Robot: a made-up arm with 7 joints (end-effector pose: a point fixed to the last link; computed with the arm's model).
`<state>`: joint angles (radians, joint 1 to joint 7).
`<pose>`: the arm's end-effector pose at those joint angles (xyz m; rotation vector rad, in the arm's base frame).
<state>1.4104 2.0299 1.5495 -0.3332 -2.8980 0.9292 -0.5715</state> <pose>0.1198 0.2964 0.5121 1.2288 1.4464 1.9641</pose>
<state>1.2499 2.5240 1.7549 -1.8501 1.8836 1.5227 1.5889</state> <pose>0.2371 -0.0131 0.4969 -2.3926 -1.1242 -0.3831</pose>
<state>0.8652 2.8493 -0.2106 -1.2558 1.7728 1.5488 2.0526</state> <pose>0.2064 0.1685 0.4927 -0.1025 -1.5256 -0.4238</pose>
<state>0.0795 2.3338 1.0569 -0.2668 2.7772 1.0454 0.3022</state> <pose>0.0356 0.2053 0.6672 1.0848 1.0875 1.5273</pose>
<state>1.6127 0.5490 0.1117 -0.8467 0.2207 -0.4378 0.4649</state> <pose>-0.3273 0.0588 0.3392 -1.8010 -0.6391 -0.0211</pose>
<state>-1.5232 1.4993 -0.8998 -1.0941 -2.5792 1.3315 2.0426</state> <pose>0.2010 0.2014 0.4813 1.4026 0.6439 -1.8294</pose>
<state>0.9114 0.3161 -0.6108 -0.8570 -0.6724 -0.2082 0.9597</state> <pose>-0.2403 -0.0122 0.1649 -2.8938 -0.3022 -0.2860</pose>
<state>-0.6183 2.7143 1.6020 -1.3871 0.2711 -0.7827 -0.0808</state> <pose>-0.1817 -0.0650 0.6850 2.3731 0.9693 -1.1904</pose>
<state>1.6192 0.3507 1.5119 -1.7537 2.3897 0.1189 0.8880</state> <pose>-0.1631 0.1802 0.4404 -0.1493 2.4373 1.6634</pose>
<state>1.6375 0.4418 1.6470 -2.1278 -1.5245 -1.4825 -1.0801</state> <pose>-0.0952 0.1957 0.4769 0.1557 -2.9161 0.0562</pose>
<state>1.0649 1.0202 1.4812 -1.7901 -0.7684 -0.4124 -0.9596</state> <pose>-0.0115 0.2708 0.4680 0.2033 1.6406 -0.1249</pose>
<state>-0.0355 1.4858 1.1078 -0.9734 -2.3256 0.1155 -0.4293</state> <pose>0.0487 0.2921 0.5174 -0.0836 1.0909 0.7939</pose>
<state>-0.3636 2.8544 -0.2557 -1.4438 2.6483 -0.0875 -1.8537</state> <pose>0.0480 0.1198 0.6278 -0.2393 0.7635 -1.3527</pose>
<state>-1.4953 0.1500 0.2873 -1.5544 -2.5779 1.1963 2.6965</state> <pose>0.2161 -0.0598 0.5083 -1.3116 1.2650 1.8524</pose>
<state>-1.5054 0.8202 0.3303 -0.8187 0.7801 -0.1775 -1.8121</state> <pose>0.2784 0.1186 0.5123 -0.0035 -0.2533 -1.7546</pose>
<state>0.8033 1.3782 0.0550 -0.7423 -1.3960 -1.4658 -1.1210</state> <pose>-0.0675 0.3311 0.3206 0.5080 -2.2735 0.9035</pose>
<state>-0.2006 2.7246 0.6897 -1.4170 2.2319 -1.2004 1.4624</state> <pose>0.0775 -0.0141 0.6726 0.4126 -0.1366 1.1567</pose>
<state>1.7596 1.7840 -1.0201 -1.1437 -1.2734 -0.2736 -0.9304</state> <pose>-0.1489 0.2488 0.4933 0.3081 -1.3048 0.1355</pose>
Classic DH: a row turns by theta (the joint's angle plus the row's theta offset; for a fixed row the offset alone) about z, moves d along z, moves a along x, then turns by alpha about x. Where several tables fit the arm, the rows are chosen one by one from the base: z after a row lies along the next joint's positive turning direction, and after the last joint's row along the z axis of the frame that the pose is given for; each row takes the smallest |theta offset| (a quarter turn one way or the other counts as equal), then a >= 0, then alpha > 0; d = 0 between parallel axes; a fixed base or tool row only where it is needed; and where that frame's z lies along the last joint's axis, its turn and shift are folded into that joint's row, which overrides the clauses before.
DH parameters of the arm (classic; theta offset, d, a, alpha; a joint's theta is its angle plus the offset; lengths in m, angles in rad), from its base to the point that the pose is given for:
base (fixed): 0 0.3961 -0.006 -1.2217
joint 1: -1.5708 -0.002 0.0114 -1.5708
joint 2: 1.2217 -0.0323 -0.0266 1.5708
joint 3: 1.5708 -0.1984 0.0147 -1.5708
joint 4: 0 -0.0508 -0.0178 1.5708
joint 5: 0 -0.1571 -0.0022 -1.5708
joint 6: 0 -0.0051 -0.0117 1.5708
joint 7: -0.3032 -0.0066 -0.0068 -2.5701
tool (fixed): -0.5279 -0.0129 0 0

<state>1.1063 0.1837 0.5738 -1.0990 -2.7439 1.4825 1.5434</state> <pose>-0.2136 0.0921 0.1958 -0.4640 0.8525 -0.6292</pose>
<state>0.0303 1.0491 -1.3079 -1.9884 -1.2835 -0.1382 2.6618</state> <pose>-0.0477 0.0589 0.2031 2.6186 0.2182 0.4883</pose>
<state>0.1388 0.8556 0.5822 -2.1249 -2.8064 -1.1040 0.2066</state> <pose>0.1116 0.1441 0.3818 -0.1488 2.1489 -0.0049</pose>
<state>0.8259 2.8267 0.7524 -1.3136 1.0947 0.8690 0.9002</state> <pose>0.2640 0.0489 0.5014 -1.4602 -0.2353 -1.4665</pose>
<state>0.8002 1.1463 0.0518 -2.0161 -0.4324 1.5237 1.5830</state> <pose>0.0011 0.1422 0.2619 -0.9300 -0.9818 -0.8864</pose>
